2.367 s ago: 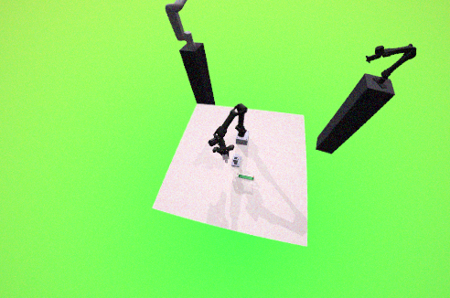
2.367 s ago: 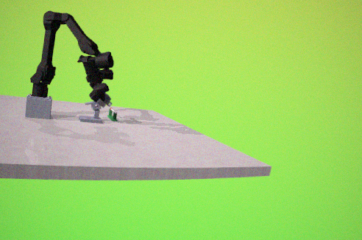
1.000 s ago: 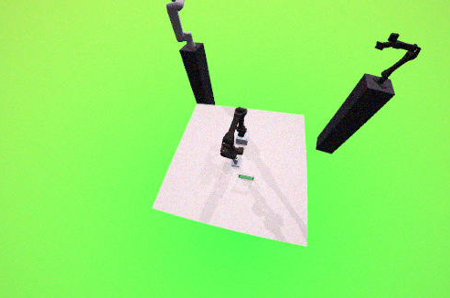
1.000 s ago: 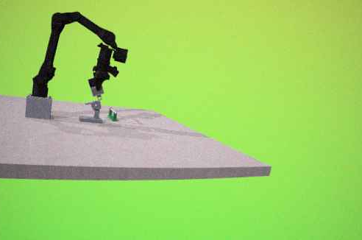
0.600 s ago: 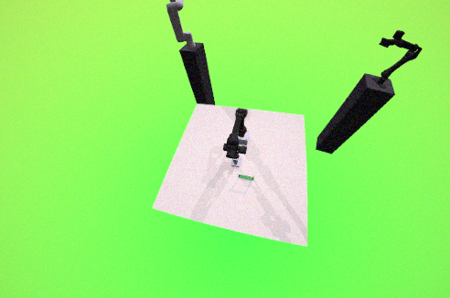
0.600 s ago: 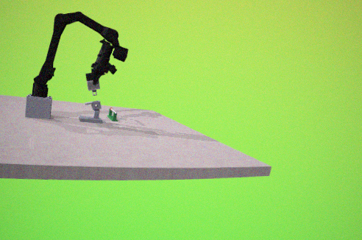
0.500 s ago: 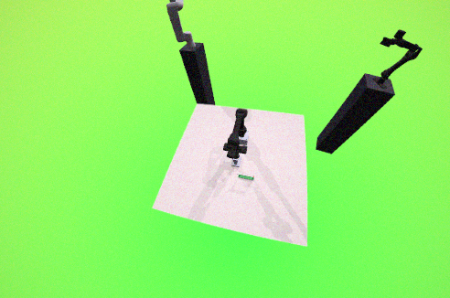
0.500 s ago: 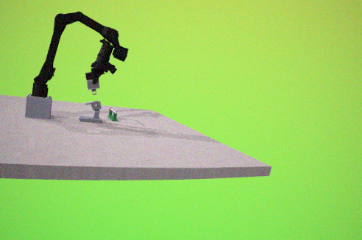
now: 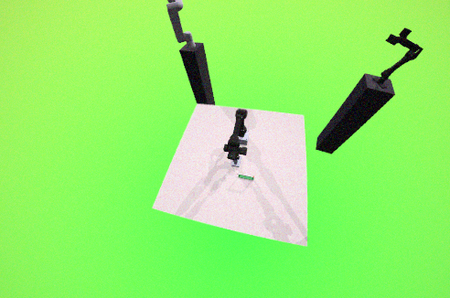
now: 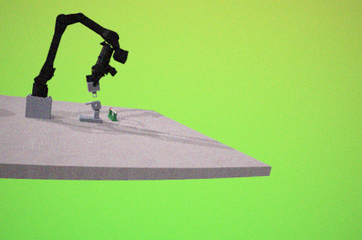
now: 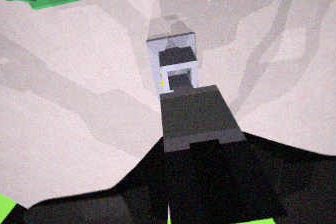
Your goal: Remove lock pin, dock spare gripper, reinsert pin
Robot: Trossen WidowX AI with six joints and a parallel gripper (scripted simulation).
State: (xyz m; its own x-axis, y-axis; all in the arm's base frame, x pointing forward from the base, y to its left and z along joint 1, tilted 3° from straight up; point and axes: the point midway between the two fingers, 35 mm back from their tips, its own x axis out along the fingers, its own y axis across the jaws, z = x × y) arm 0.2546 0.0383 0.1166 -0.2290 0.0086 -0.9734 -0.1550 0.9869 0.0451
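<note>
The green rest lies 120 mm ahead of my gripper tip, 140 mm to the left of it and 150 mm below it. Also, from my gripper tip: spare gripper right at my gripper tip; grey mount 10 mm ahead, 120 mm below.
</note>
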